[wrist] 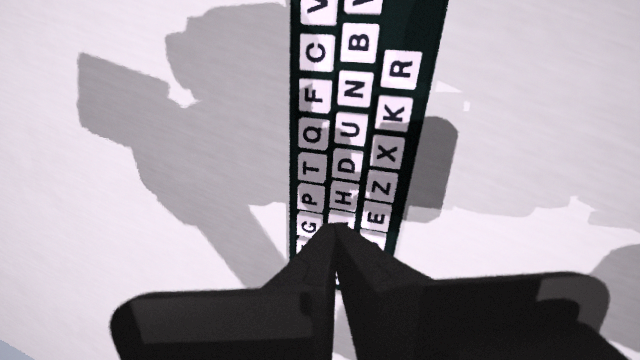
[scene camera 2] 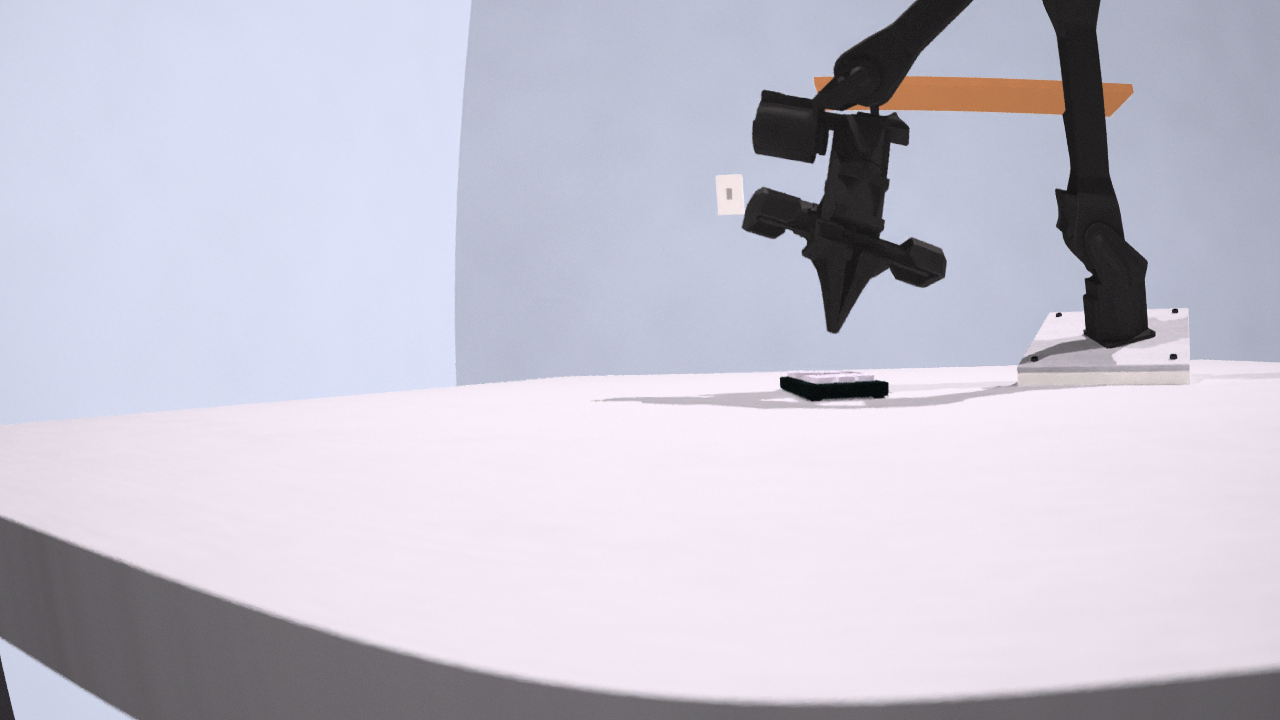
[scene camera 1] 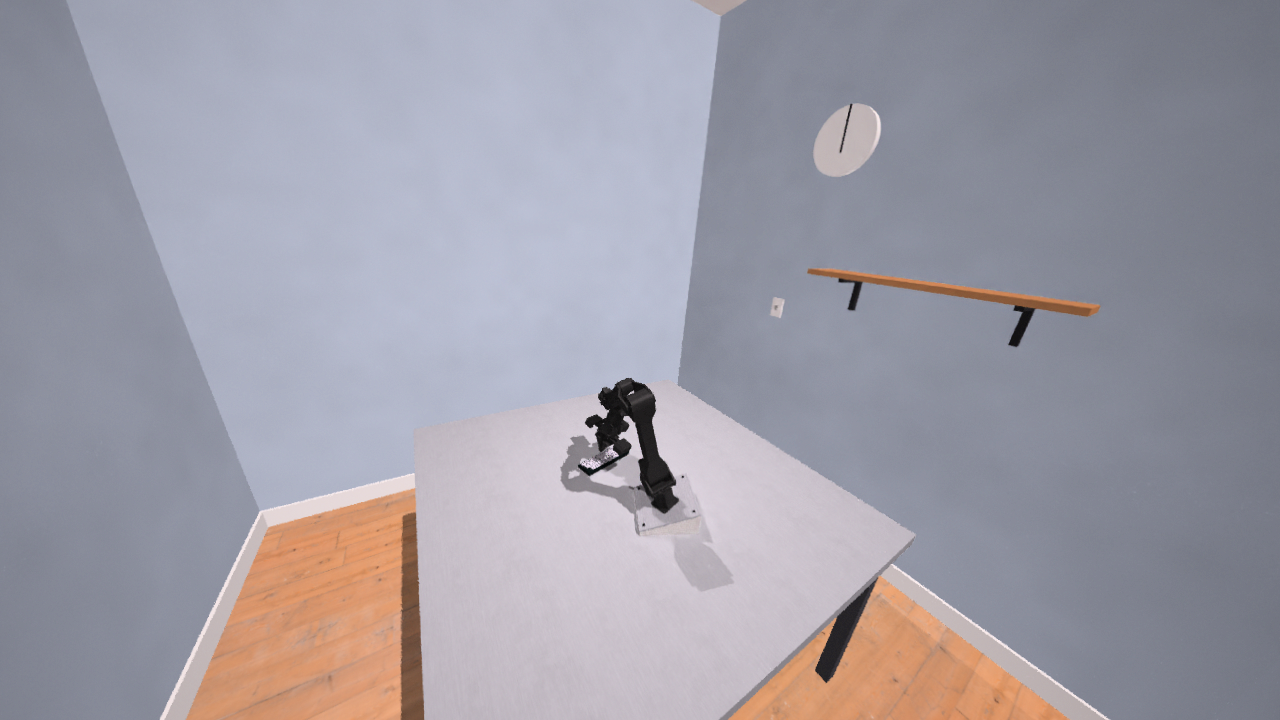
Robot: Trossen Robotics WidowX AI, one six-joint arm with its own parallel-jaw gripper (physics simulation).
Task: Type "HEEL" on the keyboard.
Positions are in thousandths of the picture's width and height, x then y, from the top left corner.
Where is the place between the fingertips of my gripper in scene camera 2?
650, 462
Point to a key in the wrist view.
537, 543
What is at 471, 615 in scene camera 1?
My gripper.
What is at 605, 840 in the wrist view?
My gripper.
